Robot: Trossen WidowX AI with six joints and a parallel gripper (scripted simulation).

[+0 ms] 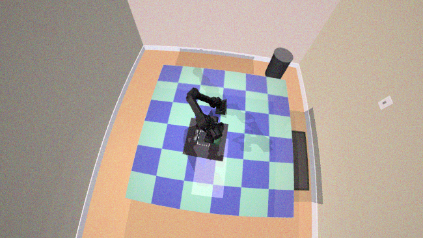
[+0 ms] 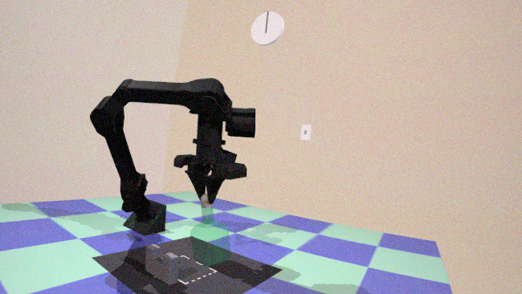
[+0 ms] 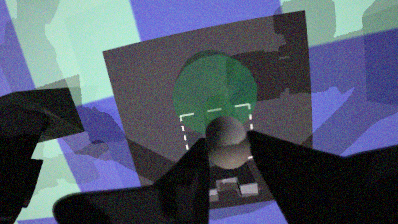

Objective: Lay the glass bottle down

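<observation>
My gripper tip is now 10 mm past the dark mat, 40 mm to the left of it and 150 mm above it. Also, from my gripper tip: green glass bottle 10 mm to the left, 50 mm below.
</observation>
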